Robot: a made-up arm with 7 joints.
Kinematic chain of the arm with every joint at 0, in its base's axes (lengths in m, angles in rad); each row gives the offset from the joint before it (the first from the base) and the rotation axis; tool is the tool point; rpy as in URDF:
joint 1: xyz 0.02 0 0.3 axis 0.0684 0.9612 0.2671
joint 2: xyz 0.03 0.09 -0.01 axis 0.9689 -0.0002 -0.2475
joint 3: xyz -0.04 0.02 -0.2 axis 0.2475 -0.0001 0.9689
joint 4: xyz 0.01 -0.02 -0.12 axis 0.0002 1 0
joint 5: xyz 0.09 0 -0.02 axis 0.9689 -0.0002 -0.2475
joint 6: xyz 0.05 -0.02 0 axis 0.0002 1 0
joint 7: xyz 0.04 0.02 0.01 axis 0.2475 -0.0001 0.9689
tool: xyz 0.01 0.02 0 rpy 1.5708 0 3.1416
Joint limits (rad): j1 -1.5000..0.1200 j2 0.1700..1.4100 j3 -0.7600..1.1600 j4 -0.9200..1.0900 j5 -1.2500..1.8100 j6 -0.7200..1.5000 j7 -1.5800..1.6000
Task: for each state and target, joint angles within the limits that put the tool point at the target. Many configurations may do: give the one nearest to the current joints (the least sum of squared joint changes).
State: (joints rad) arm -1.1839 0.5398 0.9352 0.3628 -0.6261 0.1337 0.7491
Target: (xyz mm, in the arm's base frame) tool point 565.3 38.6 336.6
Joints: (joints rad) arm -1.5000 0.1700 0.1936 0.9692 -0.6972 0.4178 -0.1819
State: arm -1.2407 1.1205 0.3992 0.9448 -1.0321 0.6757 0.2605
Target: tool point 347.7 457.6 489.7
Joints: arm -1.3865 1.2306 0.4088 0.9088 -1.0299 0.6619 0.2396
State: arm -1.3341 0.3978 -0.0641 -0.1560 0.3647 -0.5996 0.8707
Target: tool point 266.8 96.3 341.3
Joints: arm -1.2354 0.5048 -0.0664 -0.8303 0.3544 -0.6279 0.7969
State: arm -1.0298 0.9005 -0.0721 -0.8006 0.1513 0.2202 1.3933
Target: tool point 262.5 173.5 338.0
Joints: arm -0.9788 0.9391 -0.0511 -0.8443 0.1464 0.2105 1.3938
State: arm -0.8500 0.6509 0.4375 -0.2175 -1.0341 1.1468 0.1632
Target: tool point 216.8 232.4 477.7
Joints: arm -1.2221 1.0623 0.5741 -0.9200 -0.9761 0.9112 0.1746
